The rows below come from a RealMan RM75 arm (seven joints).
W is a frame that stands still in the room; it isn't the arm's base.
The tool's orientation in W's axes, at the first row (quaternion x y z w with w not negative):
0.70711, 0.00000, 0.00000, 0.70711
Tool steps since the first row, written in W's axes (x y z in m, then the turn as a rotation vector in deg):
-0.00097, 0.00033, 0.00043, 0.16, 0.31, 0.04
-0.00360, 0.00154, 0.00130, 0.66, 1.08, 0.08
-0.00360, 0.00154, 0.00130, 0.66, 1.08, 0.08
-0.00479, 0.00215, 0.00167, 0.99, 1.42, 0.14
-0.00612, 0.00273, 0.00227, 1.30, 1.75, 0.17
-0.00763, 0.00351, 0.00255, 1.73, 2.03, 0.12
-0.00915, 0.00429, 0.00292, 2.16, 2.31, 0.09
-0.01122, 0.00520, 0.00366, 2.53, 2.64, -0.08
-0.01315, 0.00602, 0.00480, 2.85, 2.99, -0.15
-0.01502, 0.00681, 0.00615, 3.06, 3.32, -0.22
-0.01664, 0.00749, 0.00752, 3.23, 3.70, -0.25
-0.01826, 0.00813, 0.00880, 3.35, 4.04, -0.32
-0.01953, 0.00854, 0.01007, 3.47, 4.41, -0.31
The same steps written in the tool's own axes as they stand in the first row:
-0.00097, 0.00043, -0.00033, 0.16, 0.04, -0.31
-0.00360, 0.00130, -0.00154, 0.66, 0.08, -1.08
-0.00360, 0.00130, -0.00154, 0.66, 0.08, -1.08
-0.00479, 0.00167, -0.00215, 0.99, 0.14, -1.42
-0.00612, 0.00227, -0.00273, 1.30, 0.17, -1.75
-0.00763, 0.00255, -0.00351, 1.73, 0.12, -2.03
-0.00915, 0.00292, -0.00429, 2.16, 0.09, -2.31
-0.01122, 0.00366, -0.00520, 2.53, -0.08, -2.64
-0.01315, 0.00480, -0.00602, 2.85, -0.15, -2.99
-0.01502, 0.00615, -0.00681, 3.06, -0.22, -3.32
-0.01664, 0.00752, -0.00749, 3.23, -0.25, -3.70
-0.01826, 0.00880, -0.00813, 3.35, -0.32, -4.04
-0.01953, 0.01007, -0.00854, 3.47, -0.31, -4.41

